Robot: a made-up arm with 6 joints.
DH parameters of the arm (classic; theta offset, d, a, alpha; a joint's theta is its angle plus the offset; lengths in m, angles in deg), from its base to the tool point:
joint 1: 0 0.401 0 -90
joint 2: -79.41 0 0.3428 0
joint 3: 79.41 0 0.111 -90
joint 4: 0 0.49 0 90
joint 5: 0 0 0.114 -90
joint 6: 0 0.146 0 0
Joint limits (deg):
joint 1: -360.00..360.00
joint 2: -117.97..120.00
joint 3: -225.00..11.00
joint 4: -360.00..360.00
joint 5: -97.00..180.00
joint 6: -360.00..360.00
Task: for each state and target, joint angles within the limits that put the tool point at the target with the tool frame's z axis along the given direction. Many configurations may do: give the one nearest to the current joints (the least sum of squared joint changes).
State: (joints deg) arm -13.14 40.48 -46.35 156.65 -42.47 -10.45
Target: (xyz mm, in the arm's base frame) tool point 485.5 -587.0 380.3 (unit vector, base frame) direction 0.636 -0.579 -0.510
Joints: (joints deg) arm -44.13 23.61 -81.61 130.03 2.04 -10.45
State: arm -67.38 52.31 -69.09 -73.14 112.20 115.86
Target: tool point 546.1 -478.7 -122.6 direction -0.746 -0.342 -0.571
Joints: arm -34.70 81.30 -114.80 -46.74 75.81 115.86
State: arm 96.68 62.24 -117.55 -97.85 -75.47 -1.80
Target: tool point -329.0 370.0 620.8 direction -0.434 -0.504 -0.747
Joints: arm 120.97 10.78 -85.66 -140.85 -90.38 -1.80
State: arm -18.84 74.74 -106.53 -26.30 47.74 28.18
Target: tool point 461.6 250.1 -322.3 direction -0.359 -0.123 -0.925
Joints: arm 29.14 89.81 -93.00 9.02 25.45 28.18
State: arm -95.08 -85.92 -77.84 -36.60 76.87 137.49
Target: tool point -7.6 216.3 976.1 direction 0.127 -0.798 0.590
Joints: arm -88.54 -117.85 -42.61 10.83 34.56 137.49
